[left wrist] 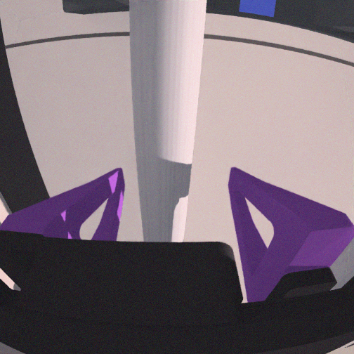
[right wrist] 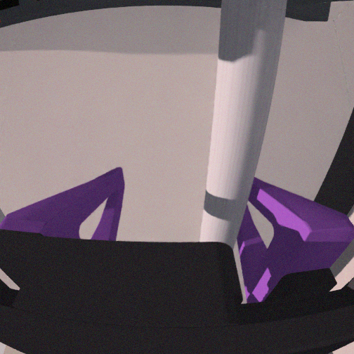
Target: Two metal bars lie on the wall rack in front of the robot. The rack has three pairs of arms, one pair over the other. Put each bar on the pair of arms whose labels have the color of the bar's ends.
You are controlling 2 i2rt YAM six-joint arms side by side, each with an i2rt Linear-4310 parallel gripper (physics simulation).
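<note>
My left gripper is open, with purple fingers apart. A pale grey round pole runs between its fingers and passes behind the black gripper body; whether it is a rack arm or a bar I cannot tell. My right gripper is open and empty. A similar pole lies to the right of its middle and covers the tip of the right finger. A blue label shows at the top of the left wrist view on a dark panel. No coloured bar ends can be made out.
A dark edge crosses the top of the right wrist view, with a dark block at its right. Dark curved bands stand at the left of the left wrist view and at the right of the right wrist view.
</note>
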